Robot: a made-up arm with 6 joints. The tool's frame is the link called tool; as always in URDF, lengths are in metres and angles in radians. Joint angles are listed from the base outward. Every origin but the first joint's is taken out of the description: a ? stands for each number. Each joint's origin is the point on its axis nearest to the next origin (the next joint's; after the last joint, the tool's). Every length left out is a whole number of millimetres.
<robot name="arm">
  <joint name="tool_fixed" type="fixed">
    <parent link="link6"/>
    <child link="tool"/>
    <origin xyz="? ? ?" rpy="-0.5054 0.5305 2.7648"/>
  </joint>
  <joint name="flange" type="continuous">
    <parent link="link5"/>
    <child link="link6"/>
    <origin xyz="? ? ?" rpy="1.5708 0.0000 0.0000"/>
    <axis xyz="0 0 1"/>
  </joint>
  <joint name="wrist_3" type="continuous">
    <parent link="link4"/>
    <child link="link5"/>
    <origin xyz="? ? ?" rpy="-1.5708 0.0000 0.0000"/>
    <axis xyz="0 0 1"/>
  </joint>
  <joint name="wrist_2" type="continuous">
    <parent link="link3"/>
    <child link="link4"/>
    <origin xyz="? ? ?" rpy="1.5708 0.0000 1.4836"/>
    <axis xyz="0 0 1"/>
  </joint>
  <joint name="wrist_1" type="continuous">
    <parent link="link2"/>
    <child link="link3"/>
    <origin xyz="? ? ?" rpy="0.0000 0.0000 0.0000"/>
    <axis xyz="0 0 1"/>
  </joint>
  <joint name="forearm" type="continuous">
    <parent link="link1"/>
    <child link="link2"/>
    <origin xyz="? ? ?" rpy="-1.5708 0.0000 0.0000"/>
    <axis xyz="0 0 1"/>
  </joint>
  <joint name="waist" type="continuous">
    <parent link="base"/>
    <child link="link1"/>
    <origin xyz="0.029 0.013 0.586" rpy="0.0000 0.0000 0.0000"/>
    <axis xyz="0 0 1"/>
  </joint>
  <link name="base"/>
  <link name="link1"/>
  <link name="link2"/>
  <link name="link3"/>
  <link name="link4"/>
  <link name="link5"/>
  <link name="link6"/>
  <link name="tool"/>
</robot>
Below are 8 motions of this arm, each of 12 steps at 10 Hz.
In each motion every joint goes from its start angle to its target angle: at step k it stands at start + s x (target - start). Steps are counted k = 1, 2, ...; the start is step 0. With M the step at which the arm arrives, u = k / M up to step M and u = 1 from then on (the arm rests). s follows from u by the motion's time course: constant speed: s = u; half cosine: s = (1 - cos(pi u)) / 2; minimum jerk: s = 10 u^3 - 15 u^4 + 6 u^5.
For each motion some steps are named. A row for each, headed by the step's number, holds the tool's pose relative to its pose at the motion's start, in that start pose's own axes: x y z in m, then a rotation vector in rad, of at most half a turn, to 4 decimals.
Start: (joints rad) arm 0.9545 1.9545 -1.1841 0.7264 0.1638 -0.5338
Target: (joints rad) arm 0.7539 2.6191 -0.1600 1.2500 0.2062 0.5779
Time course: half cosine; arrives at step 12
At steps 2, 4, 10, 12:
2: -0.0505 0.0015 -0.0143 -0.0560 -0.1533 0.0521
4: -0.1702 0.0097 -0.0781 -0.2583 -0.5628 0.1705
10: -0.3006 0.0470 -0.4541 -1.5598 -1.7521 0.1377
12: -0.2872 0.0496 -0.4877 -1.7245 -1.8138 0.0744

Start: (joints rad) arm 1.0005 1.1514 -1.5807 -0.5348 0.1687 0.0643
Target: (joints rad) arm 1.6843 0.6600 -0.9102 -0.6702 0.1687 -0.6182
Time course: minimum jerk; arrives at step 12
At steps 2, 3, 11, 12:
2: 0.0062 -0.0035 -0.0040 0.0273 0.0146 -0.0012
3: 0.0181 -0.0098 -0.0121 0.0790 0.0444 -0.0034
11: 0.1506 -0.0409 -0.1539 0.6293 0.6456 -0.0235
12: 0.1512 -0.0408 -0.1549 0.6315 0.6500 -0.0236

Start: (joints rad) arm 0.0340 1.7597 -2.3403 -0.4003 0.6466 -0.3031
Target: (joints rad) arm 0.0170 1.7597 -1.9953 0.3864 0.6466 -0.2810
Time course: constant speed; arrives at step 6
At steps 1, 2, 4, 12:
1: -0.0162 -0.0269 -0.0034 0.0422 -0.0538 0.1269
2: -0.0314 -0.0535 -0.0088 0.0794 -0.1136 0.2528
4: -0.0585 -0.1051 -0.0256 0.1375 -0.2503 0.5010
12: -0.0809 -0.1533 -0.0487 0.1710 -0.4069 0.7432

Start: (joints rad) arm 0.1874 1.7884 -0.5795 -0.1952 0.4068 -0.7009
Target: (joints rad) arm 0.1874 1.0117 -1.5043 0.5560 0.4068 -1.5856
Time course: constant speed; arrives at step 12
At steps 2, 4, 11, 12:
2: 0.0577 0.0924 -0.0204 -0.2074 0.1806 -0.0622
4: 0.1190 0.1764 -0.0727 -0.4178 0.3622 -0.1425
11: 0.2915 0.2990 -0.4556 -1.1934 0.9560 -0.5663
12: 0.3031 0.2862 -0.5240 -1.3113 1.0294 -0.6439

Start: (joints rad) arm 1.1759 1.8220 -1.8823 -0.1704 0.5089 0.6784
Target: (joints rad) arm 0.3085 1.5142 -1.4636 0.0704 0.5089 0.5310
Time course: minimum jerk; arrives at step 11
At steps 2, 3, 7, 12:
2: 0.0015 0.0170 0.0104 -0.0357 -0.0006 -0.0030
3: 0.0046 0.0497 0.0279 -0.1025 -0.0015 -0.0077
7: 0.0324 0.3005 0.0735 -0.5939 0.0006 -0.0105
12: 0.0443 0.3990 0.0518 -0.7998 0.0092 0.0042

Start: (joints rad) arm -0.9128 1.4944 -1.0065 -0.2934 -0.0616 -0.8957
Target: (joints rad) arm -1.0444 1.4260 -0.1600 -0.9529 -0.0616 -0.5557
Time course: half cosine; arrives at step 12
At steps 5, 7, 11, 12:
5: -0.0069 -0.1019 -0.0751 0.2984 -0.0480 0.0582
7: 0.0032 -0.1639 -0.1398 0.5019 -0.0667 0.1204
11: 0.0383 -0.2315 -0.2385 0.7689 -0.0719 0.2348
12: 0.0406 -0.2342 -0.2435 0.7814 -0.0716 0.2412

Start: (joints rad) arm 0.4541 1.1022 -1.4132 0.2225 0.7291 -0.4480
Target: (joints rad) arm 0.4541 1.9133 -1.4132 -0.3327 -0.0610 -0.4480
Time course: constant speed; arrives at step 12
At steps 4, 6, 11, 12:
4: -0.1080 -0.0443 0.0633 -0.0068 -0.0124 -0.1862
6: -0.1655 -0.0708 0.0835 0.0203 0.0013 -0.2735
11: -0.3133 -0.1478 0.0973 0.1669 0.0862 -0.4372
12: -0.3427 -0.1646 0.0935 0.2073 0.1104 -0.4564

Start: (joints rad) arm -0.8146 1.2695 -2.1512 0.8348 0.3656 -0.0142
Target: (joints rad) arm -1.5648 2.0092 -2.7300 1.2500 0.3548 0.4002
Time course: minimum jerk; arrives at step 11
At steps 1, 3, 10, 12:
1: -0.0012 0.0012 0.0012 -0.0040 0.0000 0.0005
3: -0.0212 0.0266 0.0231 -0.0800 0.0024 0.0113
10: -0.0252 0.3151 0.1300 -0.5825 0.1841 0.1973
12: -0.0242 0.3176 0.1301 -0.5857 0.1866 0.1995

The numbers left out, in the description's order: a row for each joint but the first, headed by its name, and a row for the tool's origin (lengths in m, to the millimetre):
tool: 0.024 -0.027 0.000
flange: -0.006 -0.060 0.000
wrist_3: -0.004 -0.009 0.000
wrist_2: 0.379 -0.070 0.000
wrist_1: -0.247 -0.059 0.000
forearm: -0.016 0.054 0.000

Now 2 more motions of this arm.
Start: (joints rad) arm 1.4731 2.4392 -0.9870 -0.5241 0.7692 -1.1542
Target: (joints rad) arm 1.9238 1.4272 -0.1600 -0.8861 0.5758 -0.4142
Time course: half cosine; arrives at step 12
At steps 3, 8, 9, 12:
3: 0.0320 -0.0065 -0.0290 -0.0694 -0.0603 -0.0480
8: 0.1408 -0.0888 -0.1102 -0.4014 -0.1785 -0.2455
9: 0.1526 -0.1091 -0.1173 -0.4611 -0.1769 -0.2773
12: 0.1648 -0.1392 -0.1238 -0.5445 -0.1636 -0.3205

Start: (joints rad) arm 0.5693 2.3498 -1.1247 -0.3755 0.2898 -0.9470
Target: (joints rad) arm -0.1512 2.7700 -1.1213 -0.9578 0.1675 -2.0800
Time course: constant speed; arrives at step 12
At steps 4, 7, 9, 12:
4: -0.0934 -0.0475 -0.0067 0.2802 0.1045 -0.2102
7: -0.1449 -0.0994 -0.0154 0.4777 0.2449 -0.3407
9: -0.1687 -0.1396 -0.0219 0.5907 0.3662 -0.4222
12: -0.1877 -0.2041 -0.0319 0.7185 0.5804 -0.5483

